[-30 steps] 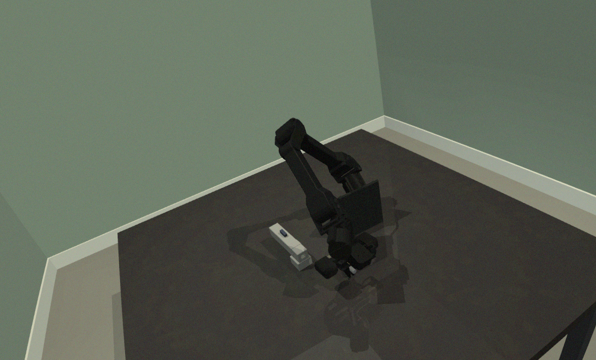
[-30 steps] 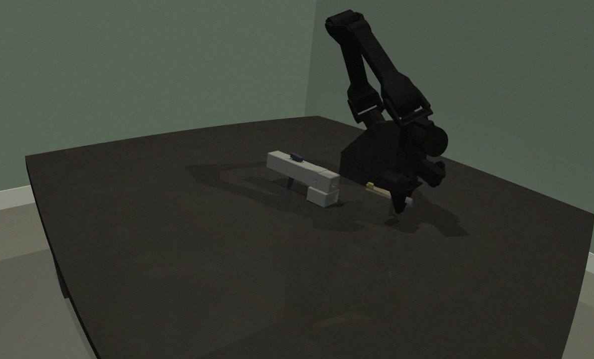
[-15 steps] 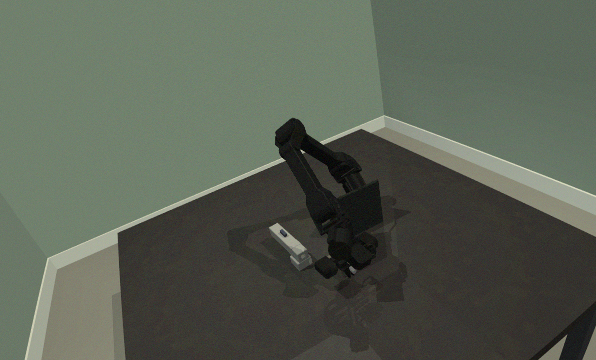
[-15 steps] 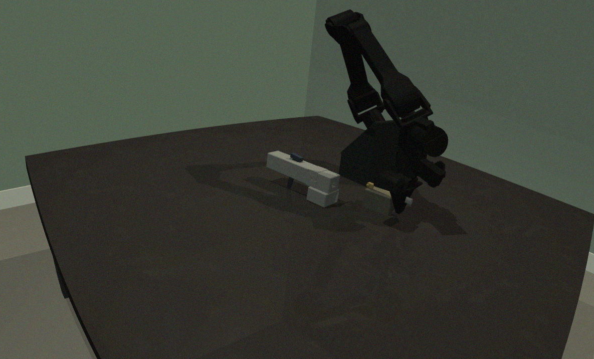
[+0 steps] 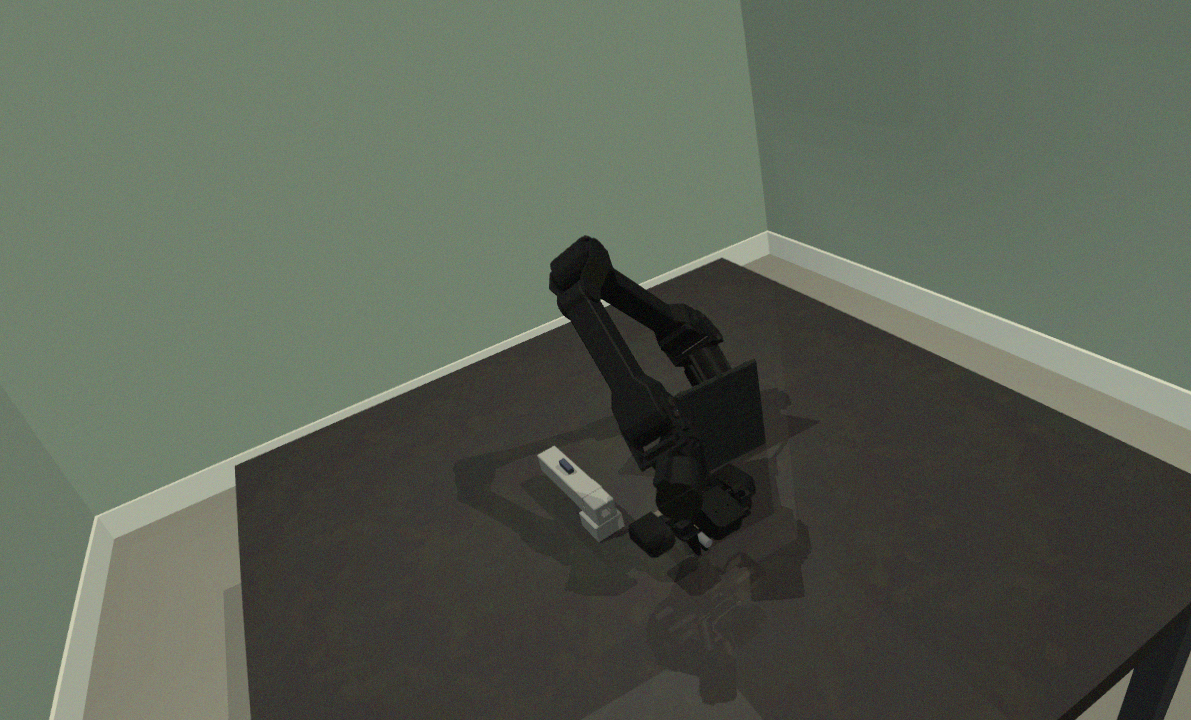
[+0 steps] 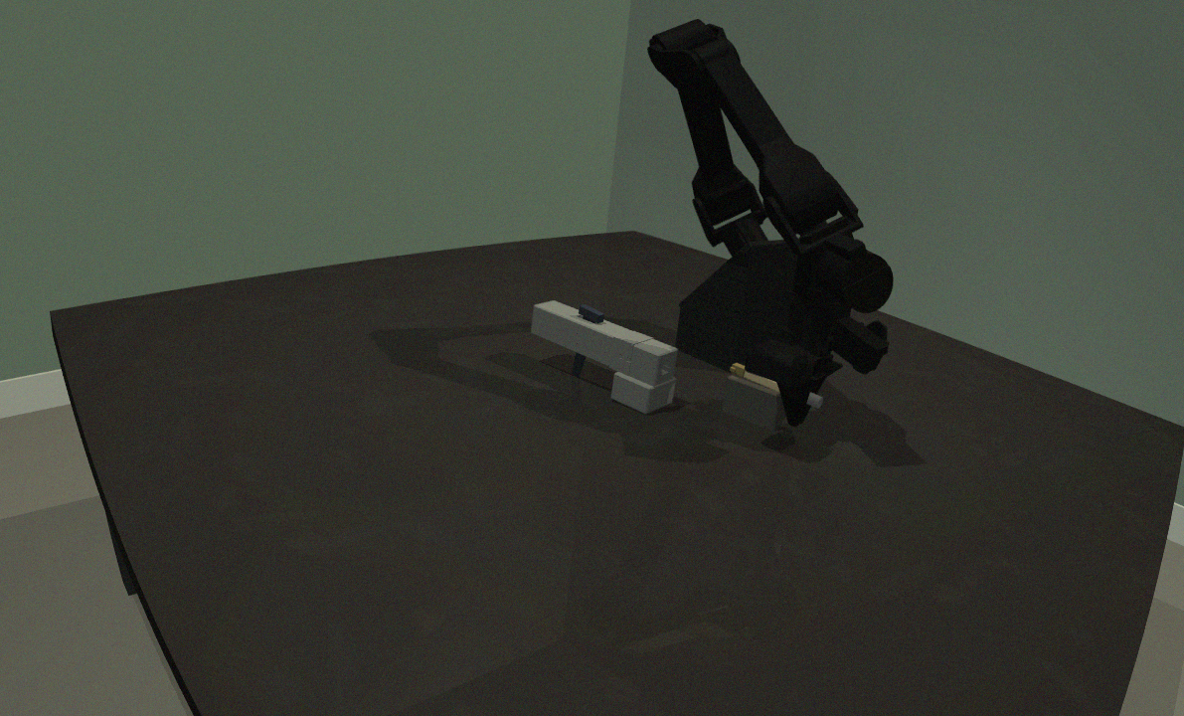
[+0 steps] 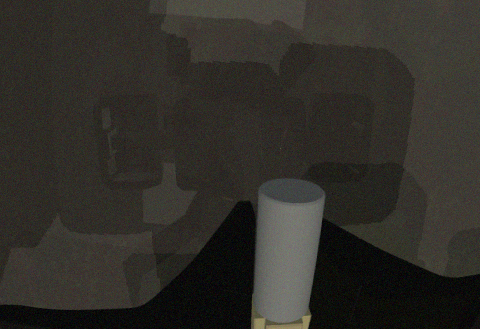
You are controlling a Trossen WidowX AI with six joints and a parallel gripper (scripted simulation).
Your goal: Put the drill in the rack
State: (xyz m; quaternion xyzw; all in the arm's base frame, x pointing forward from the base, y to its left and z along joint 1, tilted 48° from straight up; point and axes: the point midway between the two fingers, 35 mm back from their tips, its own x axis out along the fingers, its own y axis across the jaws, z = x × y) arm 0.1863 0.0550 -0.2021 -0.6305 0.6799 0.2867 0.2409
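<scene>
Right now my gripper tip is 50 mm to the left of the rack block and 10 mm below it. From my gripper tip the other things lie so: dark blue t-shaped peg (80 mm ahead, 240 mm to the right, 40 mm above); pale housing (80 mm ahead, 220 mm to the right, 30 mm above).
</scene>
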